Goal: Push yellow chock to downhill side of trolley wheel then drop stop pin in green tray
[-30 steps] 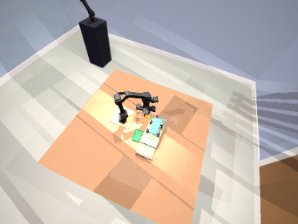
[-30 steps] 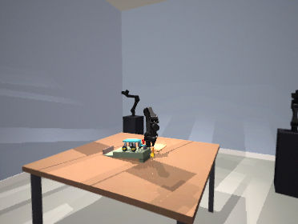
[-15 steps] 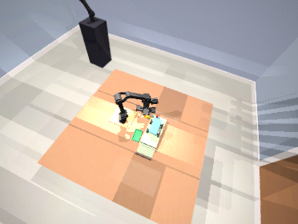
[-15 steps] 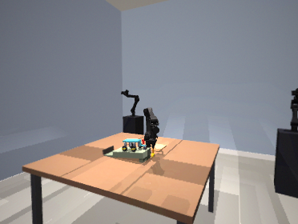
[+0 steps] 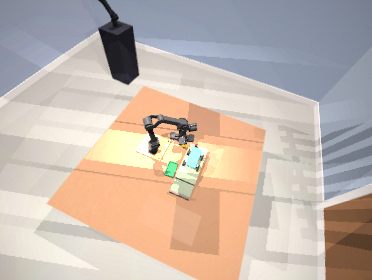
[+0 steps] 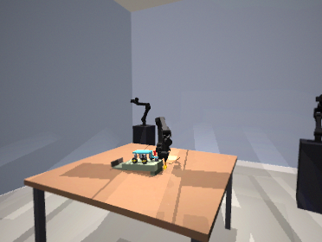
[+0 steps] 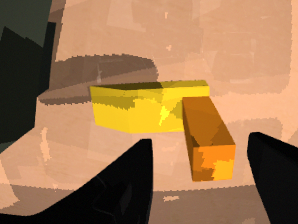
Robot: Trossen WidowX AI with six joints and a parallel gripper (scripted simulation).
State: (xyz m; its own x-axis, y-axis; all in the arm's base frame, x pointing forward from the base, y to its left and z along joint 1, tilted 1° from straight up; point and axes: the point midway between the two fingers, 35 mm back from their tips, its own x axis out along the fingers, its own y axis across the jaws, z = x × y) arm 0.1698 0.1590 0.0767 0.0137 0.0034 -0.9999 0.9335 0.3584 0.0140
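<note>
The yellow chock is 20 mm ahead of my gripper tip, 10 mm to the left of it and 30 mm below it. Also, from my gripper tip: ramp 160 mm ahead, 120 mm to the right; red-headed stop pin 130 mm ahead, 20 mm to the right, 80 mm above; blue trolley 160 mm ahead, 120 mm to the right, 60 mm above.
</note>
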